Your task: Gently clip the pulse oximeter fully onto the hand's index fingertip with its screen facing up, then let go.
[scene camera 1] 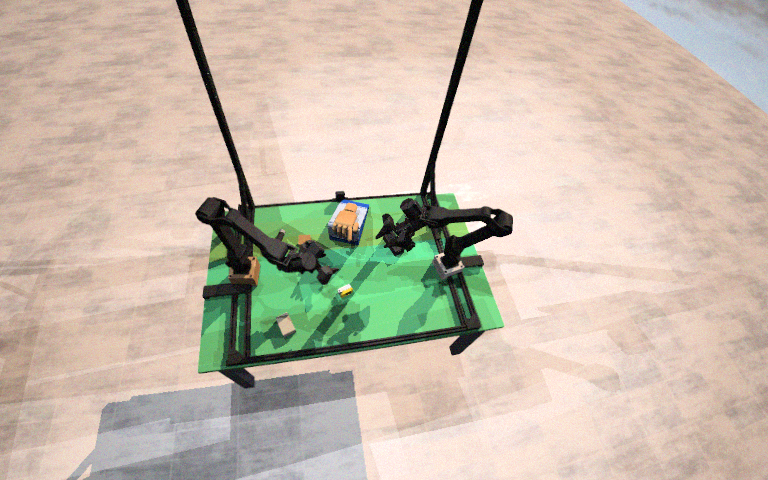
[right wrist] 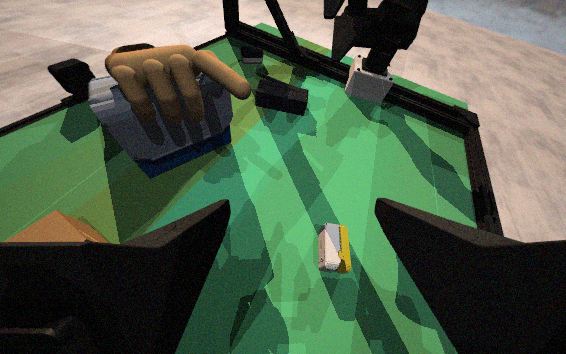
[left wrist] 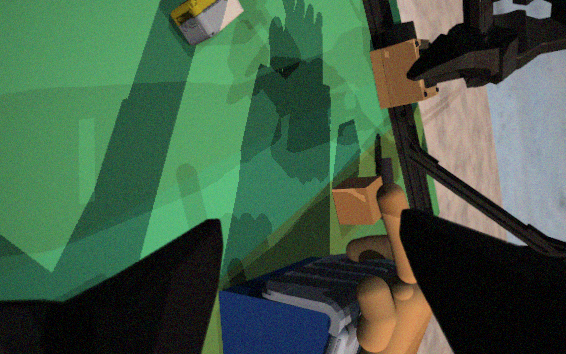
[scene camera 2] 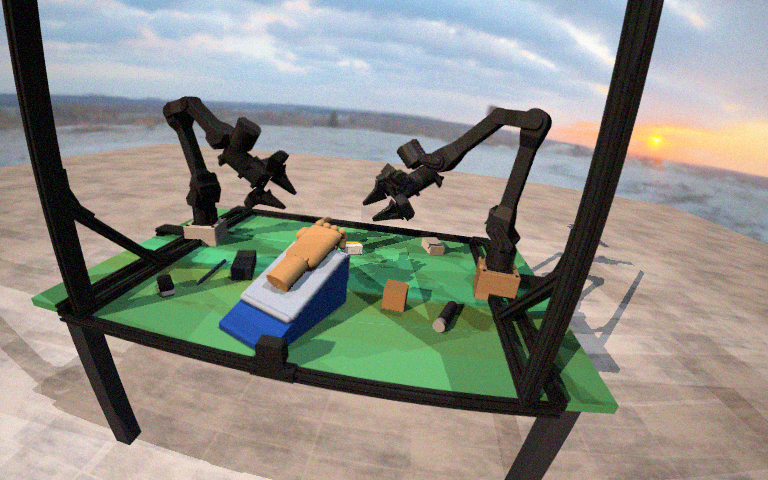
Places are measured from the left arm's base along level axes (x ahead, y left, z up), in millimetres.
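Where they show: left gripper, fingertip midpoint: (scene camera 1: pixel 379 242) (right wrist: pixel 332 42) (left wrist: pixel 311 227) (scene camera 2: pixel 290 201); right gripper, fingertip midpoint: (scene camera 1: pixel 331 262) (right wrist: pixel 302 205) (left wrist: pixel 401 27) (scene camera 2: pixel 367 211); left arm's base, link origin: (scene camera 1: pixel 449 261) (right wrist: pixel 374 67) (scene camera 2: pixel 205 222); right arm's base, link origin: (scene camera 1: pixel 242 267) (scene camera 2: pixel 498 267).
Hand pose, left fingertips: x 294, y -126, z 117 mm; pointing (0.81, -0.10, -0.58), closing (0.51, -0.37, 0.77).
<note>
Each offset is from my left fingertips to the top centre of the thing.
The white, grey and yellow pulse oximeter @[dx +176, dy +84, dz -144 mm] (scene camera 1: pixel 345 290) (scene camera 2: pixel 353 248) (left wrist: pixel 207 20) (right wrist: pixel 334 248) lies on the green table, apart from the hand; its screen cannot be made out. The tan hand (scene camera 1: pixel 347 217) (scene camera 2: pixel 305 251) (left wrist: pixel 400 320) (right wrist: pixel 165 60) rests palm down on a grey-topped blue wedge (scene camera 2: pixel 317 308) (left wrist: pixel 275 320), fingers over its high end. My left gripper (scene camera 2: pixel 289 200) (left wrist: pixel 311 227) is open and empty, above the table beside the hand. My right gripper (scene camera 2: pixel 369 211) (right wrist: pixel 302 205) is wide open and empty, raised above the table; the oximeter shows beyond and between its fingers in the right wrist view.
An orange block @[dx +270, dy -199, dz -126 mm] (scene camera 2: pixel 395 295) (left wrist: pixel 356 200) and a dark cylinder @[dx +377, dy -258, dz -148 mm] (scene camera 2: pixel 445 316) lie right of the wedge in scene camera 2. A beige box @[dx +442, dy +142, dz -146 mm] (scene camera 1: pixel 286 324) (scene camera 2: pixel 432 246) lies farther back there. Left of the wedge are a black block @[dx -111, dy -67, dz -140 mm] (scene camera 2: pixel 243 264) (right wrist: pixel 281 96), a pen @[dx -191, dy -94, dz -166 mm] (scene camera 2: pixel 211 271) and a small black item @[dx -262, dy -194, dz -143 mm] (scene camera 2: pixel 165 284).
</note>
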